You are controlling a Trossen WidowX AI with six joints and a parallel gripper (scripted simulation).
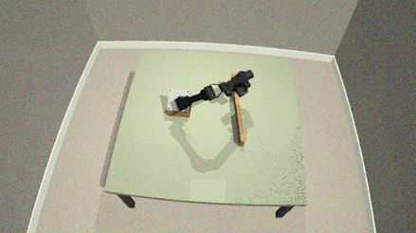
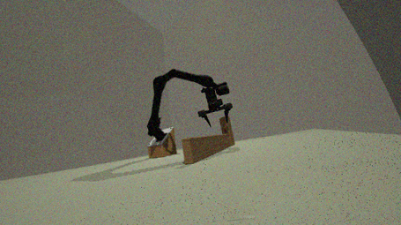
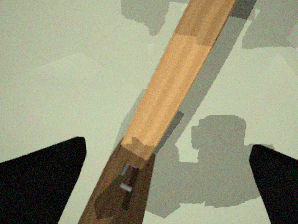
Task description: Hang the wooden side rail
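Right now the wooden headboard post is 12 cm to the left of my gripper tip, 4 cm below it and 1 cm behind it.
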